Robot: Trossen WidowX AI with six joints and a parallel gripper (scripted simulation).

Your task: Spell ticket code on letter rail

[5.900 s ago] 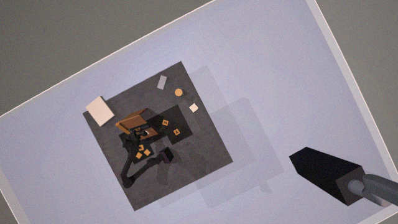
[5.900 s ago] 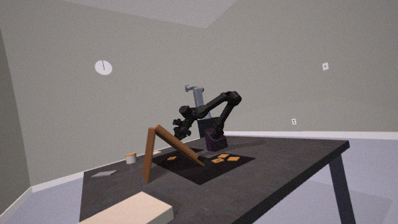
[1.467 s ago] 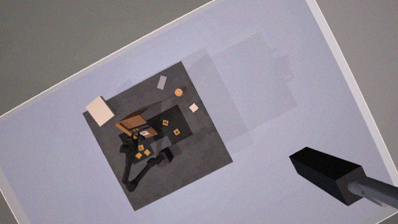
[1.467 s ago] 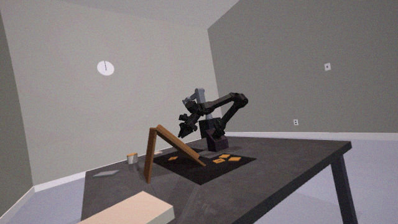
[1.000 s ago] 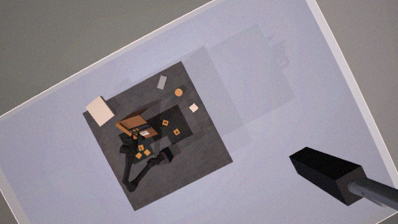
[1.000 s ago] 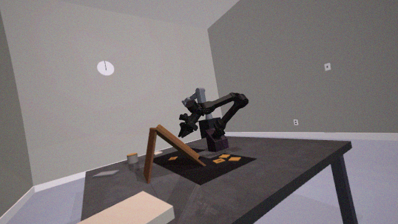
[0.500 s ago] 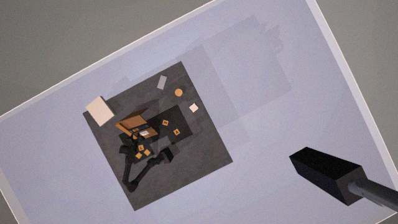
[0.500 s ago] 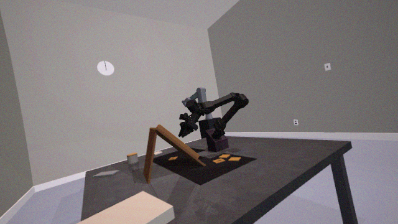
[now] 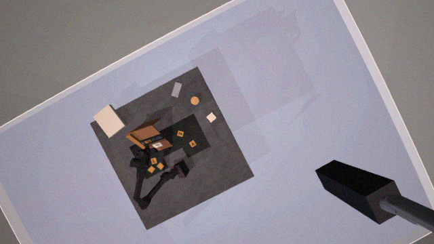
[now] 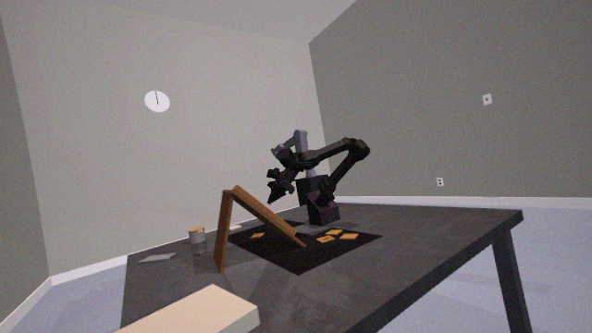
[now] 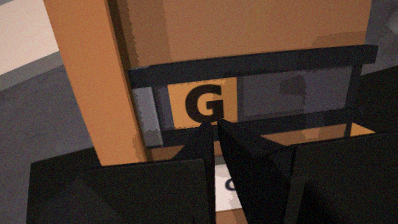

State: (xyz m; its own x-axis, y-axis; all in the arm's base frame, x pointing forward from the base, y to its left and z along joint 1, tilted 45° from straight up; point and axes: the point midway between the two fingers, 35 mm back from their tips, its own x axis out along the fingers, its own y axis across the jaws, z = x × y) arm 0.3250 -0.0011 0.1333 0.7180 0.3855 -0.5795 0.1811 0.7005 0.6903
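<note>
My gripper tip is 4 cm past the letter tile, 26 cm to the left of it and 18 cm above it. Also, from my gripper tip: beige block: 42 cm ahead, 32 cm to the left, 16 cm below; then white ticket: 3 cm behind, 3 cm to the right, 11 cm below; then black mat: 14 cm behind, 9 cm to the right, 18 cm below.
</note>
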